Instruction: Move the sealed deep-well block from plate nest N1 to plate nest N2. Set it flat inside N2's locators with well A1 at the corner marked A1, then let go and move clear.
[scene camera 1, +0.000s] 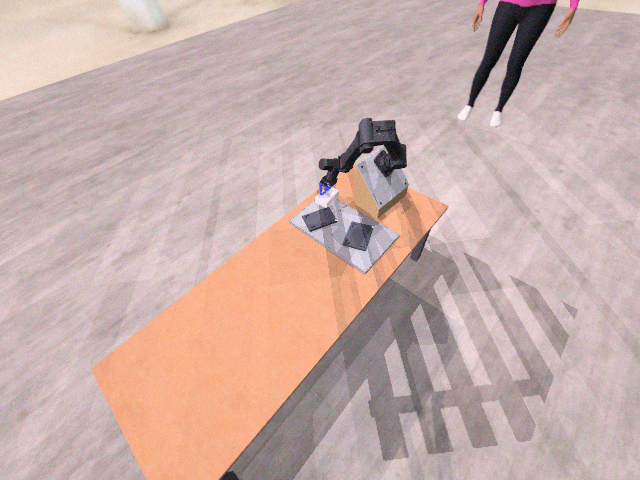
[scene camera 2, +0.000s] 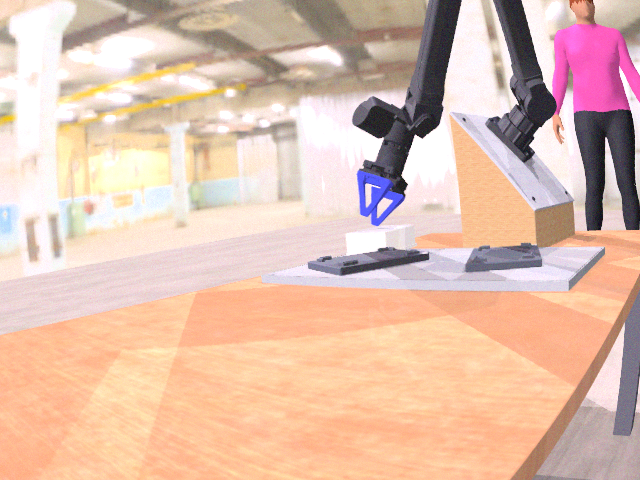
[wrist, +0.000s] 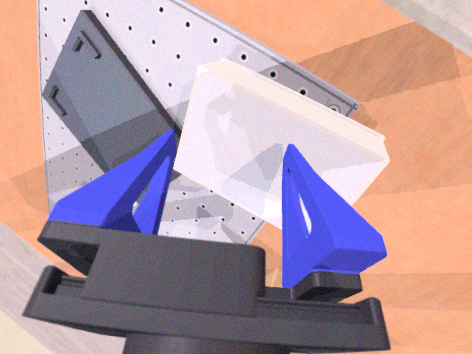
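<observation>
The white deep-well block lies at the back left corner of the perforated board, beside the left dark nest plate and outside its locators. The other dark nest plate is to the right and bears no block. N1, N2 and A1 marks are not readable. My gripper is open and empty, its blue fingertips above the block. In the wrist view one fingertip is by the block's left edge, the other over its top.
The light grey board lies on the orange table. The arm's wedge-shaped wooden base stands behind the board. A person stands beyond the table.
</observation>
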